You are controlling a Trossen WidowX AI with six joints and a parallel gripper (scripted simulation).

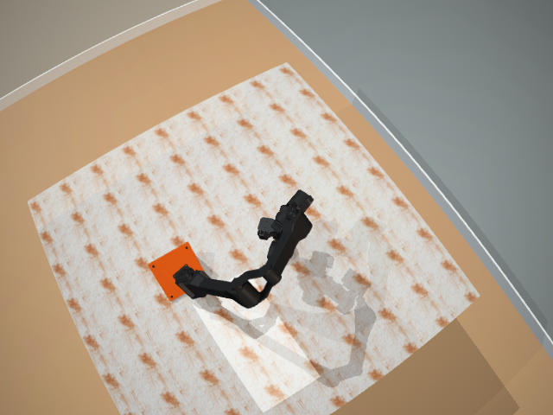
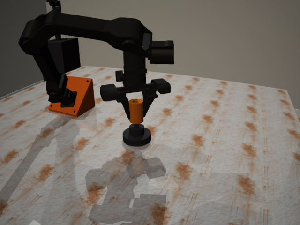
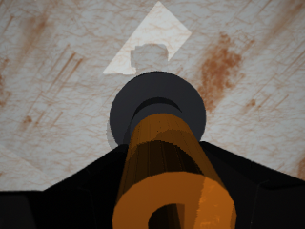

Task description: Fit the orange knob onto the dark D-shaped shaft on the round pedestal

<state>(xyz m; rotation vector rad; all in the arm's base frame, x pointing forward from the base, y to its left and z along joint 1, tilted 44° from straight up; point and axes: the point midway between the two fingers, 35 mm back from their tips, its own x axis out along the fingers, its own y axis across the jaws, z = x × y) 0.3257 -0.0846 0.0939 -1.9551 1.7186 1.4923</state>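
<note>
My gripper tip is now 2 cm below the orange knob. The rest, counted from my gripper tip: dark round pedestal (4 cm below).
</note>
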